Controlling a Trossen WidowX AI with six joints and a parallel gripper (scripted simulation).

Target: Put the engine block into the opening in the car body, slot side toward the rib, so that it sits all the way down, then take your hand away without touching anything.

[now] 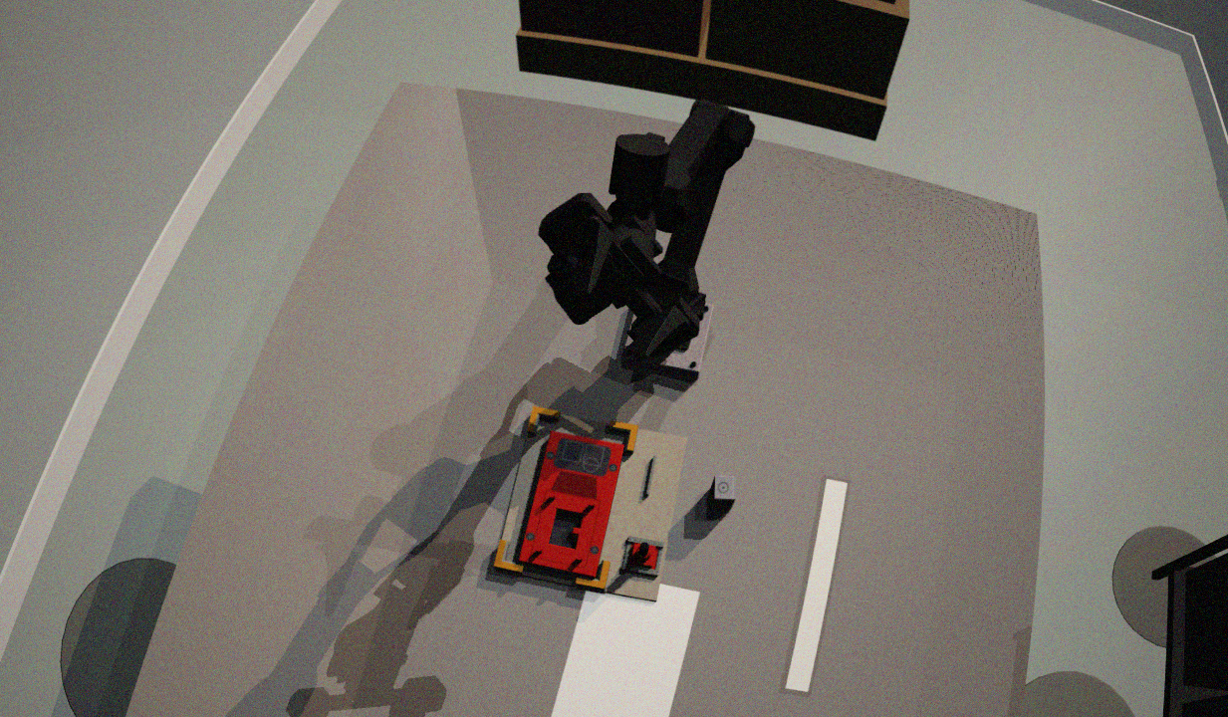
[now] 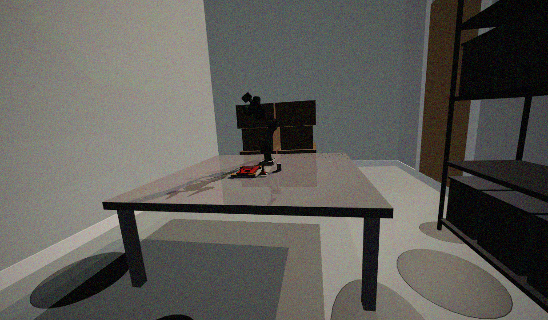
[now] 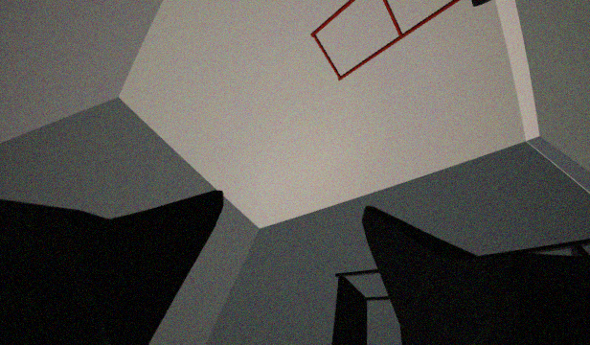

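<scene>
Right now my gripper tip is 460 mm above the engine block, 150 mm to the right of it and 50 mm past it.
</scene>
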